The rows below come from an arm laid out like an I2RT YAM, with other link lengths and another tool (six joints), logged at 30 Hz.
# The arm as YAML. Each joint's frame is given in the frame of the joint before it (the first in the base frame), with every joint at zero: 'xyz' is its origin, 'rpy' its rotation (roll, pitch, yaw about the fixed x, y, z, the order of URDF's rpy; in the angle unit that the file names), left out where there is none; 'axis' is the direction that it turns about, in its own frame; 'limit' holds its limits. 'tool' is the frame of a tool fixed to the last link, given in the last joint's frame.
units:
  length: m
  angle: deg
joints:
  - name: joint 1
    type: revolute
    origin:
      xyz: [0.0, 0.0, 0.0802]
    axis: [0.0, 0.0, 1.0]
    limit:
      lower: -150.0
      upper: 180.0
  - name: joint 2
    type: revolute
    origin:
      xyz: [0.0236, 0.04, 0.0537]
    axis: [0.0, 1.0, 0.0]
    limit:
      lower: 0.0
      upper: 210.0
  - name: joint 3
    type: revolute
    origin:
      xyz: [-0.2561, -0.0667, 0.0]
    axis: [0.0, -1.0, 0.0]
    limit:
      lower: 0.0
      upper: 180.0
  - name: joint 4
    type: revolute
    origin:
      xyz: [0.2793, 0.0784, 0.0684]
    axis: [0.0, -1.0, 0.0]
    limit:
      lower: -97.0
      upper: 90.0
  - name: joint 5
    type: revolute
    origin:
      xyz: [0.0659, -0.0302, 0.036]
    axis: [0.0, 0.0, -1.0]
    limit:
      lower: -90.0
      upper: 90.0
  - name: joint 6
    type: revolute
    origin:
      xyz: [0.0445, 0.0, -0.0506]
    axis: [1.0, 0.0, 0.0]
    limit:
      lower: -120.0
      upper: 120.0
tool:
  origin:
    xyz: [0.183, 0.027, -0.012]
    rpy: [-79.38, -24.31, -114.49]
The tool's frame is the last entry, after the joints.
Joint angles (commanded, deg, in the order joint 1, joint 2, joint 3, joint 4, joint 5, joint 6), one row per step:
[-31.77, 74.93, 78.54, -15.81, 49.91, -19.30]
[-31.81, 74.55, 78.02, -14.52, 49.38, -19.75]
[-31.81, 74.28, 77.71, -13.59, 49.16, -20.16]
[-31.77, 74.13, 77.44, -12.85, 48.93, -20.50]
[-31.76, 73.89, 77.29, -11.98, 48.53, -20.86]
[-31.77, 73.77, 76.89, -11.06, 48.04, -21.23]
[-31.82, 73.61, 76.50, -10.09, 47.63, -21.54]
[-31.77, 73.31, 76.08, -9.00, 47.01, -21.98]
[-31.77, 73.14, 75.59, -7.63, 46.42, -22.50]
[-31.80, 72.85, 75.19, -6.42, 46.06, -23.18]
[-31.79, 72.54, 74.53, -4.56, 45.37, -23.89]
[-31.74, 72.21, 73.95, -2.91, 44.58, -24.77]
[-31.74, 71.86, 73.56, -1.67, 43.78, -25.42]
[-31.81, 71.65, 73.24, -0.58, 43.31, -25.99]
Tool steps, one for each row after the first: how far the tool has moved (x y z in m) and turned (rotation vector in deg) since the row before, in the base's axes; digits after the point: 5 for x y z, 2 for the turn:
[0.00175, 0.00021, 0.00282, -0.58, -0.59, 0.54]
[0.00075, 0.00016, 0.00266, -0.49, -0.38, 0.27]
[0.00127, 0.00027, 0.00142, -0.34, -0.21, 0.30]
[0.00147, 0.00044, 0.00359, -0.51, -0.50, 0.44]
[0.00223, 0.00010, 0.00071, -0.34, -0.22, 0.51]
[0.00156, -0.00011, 0.00138, -0.40, -0.35, 0.38]
[0.00246, 0.00097, 0.00259, -0.53, -0.43, 0.70]
[0.00273, 0.00022, 0.00217, -0.61, -0.41, 0.62]
[0.00090, 0.00022, 0.00329, -0.69, -0.29, 0.37]
[0.00282, 0.00058, 0.00379, -0.91, -0.61, 0.73]
[0.00297, 0.00119, 0.00383, -0.92, -0.35, 0.86]
[0.00225, 0.00130, 0.00416, -0.78, -0.39, 0.80]
[0.00100, 0.00024, 0.00317, -0.66, -0.28, 0.40]

